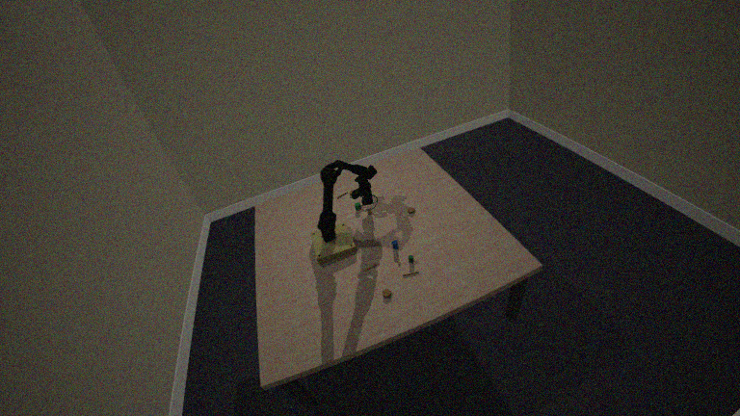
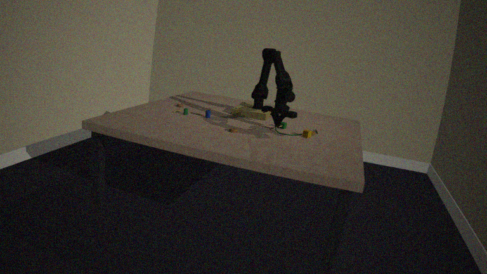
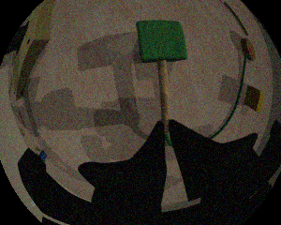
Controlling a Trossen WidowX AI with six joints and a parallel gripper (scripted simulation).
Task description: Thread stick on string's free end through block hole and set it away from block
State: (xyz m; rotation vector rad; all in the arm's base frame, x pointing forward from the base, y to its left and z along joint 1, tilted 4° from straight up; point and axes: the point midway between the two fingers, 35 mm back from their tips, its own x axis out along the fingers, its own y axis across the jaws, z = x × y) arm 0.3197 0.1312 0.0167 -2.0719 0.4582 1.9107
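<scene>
Now: gripper tip 7 cm past the green block and 3 cm to the right of it. The rest, counted from my gripper tip: yellow block (5 cm ahead, 16 cm to the left); then blue cylinder (6 cm behind, 39 cm to the right, 1 cm above); then green cylinder (5 cm behind, 51 cm to the right).
</scene>
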